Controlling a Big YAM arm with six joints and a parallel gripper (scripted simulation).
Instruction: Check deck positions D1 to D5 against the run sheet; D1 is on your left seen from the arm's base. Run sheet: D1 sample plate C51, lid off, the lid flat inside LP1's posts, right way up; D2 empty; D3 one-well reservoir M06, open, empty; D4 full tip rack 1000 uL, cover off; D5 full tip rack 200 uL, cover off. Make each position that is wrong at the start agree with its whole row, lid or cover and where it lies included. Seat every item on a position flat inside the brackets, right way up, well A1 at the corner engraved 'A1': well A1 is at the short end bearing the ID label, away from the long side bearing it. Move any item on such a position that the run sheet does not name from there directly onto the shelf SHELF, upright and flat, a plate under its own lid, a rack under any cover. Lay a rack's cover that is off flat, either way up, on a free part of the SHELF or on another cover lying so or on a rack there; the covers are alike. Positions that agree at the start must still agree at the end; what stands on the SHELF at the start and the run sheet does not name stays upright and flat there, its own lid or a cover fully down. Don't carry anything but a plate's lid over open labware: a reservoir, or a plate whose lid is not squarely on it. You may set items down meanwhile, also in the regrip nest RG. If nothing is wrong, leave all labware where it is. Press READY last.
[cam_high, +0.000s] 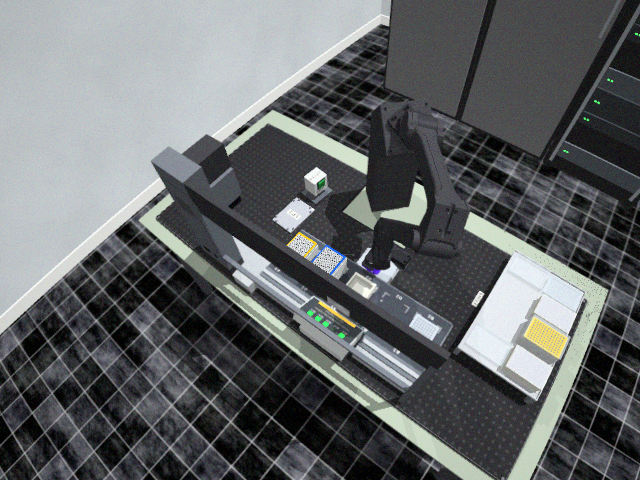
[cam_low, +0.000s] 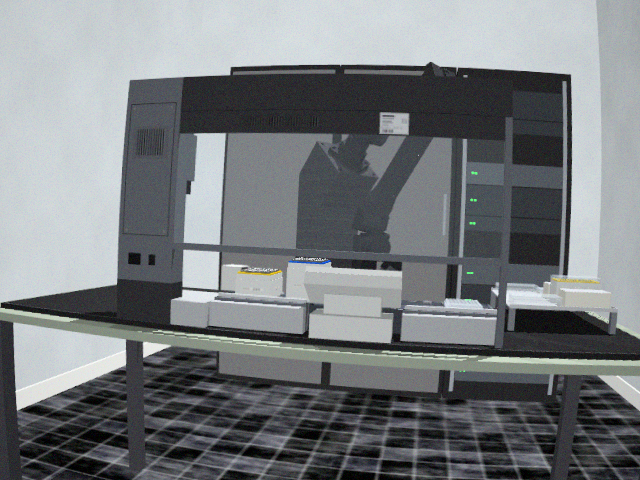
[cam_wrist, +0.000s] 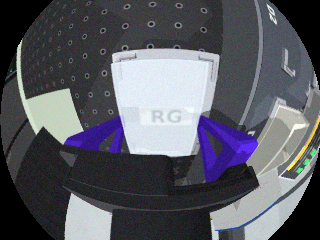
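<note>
Right now the clear plate lid is right at my hand. From my hand the other things lie so: blue-rimmed tip rack (200 mm ahead, 110 mm above, 40 mm to the right); then white reservoir (150 mm ahead, 70 mm to the left, 50 mm above); then yellow-rimmed tip rack (240 mm ahead, 160 mm to the right, 80 mm above).
</note>
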